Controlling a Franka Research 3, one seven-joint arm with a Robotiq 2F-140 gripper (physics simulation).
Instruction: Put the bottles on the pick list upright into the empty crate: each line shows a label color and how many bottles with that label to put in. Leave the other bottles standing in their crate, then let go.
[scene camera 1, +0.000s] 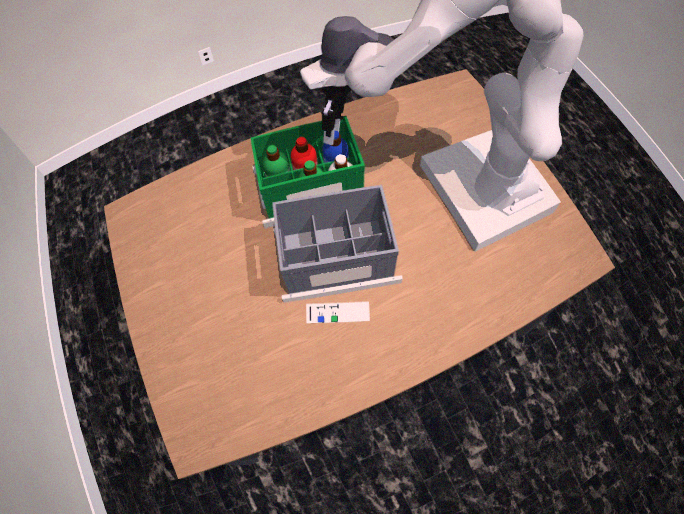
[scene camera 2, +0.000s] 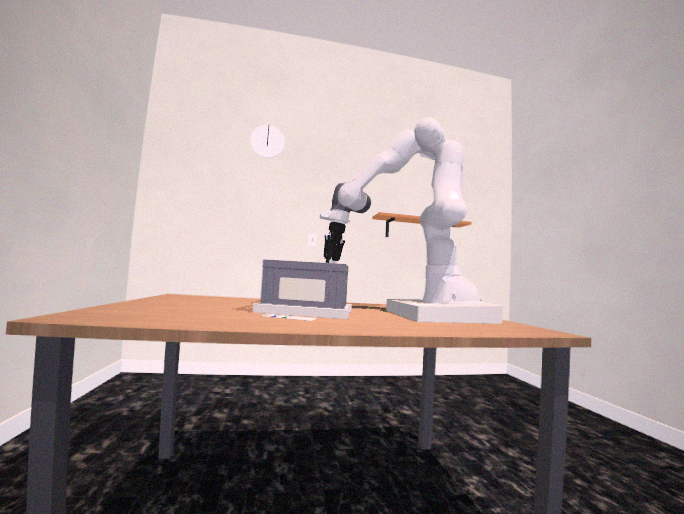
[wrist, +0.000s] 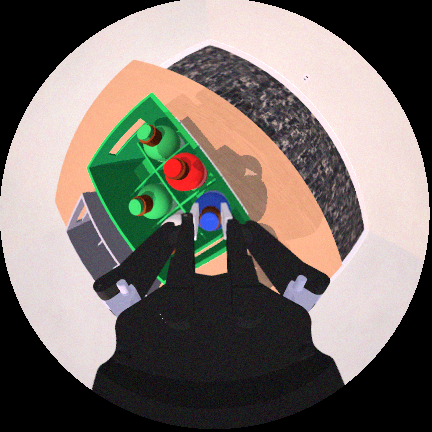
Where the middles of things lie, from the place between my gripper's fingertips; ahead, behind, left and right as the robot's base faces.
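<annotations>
As for the blue bottle (wrist: 209, 218), my hand is 5 cm above it, 1 cm past it and 1 cm to the right of it. I find the pick list (scene camera 1: 355, 311) 45 cm to the left of my hand, 10 cm ahead of it and 14 cm below it. The white strip (scene camera 2: 257, 307) is 39 cm to the left of my hand, 12 cm below and 7 cm ahead, and the red bottle (wrist: 183, 171) is 8 cm ahead of my hand and 5 cm below it.
</annotations>
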